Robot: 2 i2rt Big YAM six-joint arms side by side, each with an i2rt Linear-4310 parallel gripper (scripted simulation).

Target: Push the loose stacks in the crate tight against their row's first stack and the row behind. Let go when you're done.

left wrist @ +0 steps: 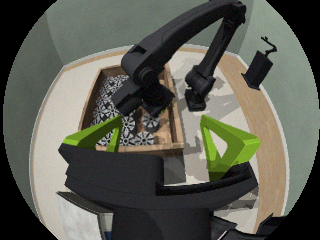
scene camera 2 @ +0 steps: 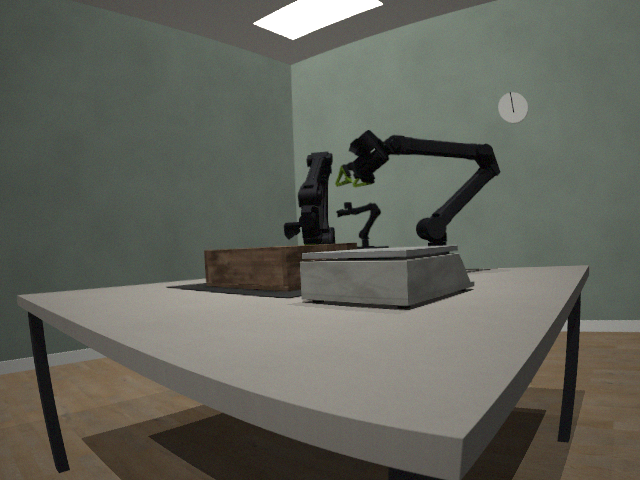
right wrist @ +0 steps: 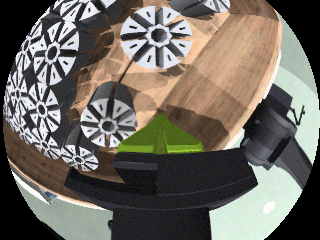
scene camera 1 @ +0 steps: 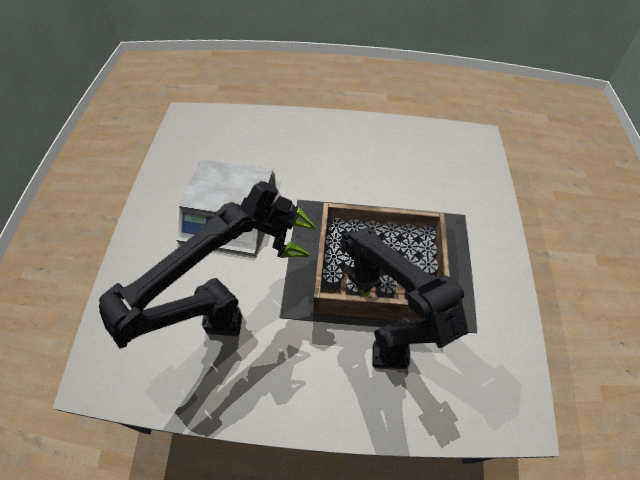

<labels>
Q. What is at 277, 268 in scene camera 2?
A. A wooden crate.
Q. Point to a scale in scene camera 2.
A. At 356, 276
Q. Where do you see a dark mat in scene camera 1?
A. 298, 296
</labels>
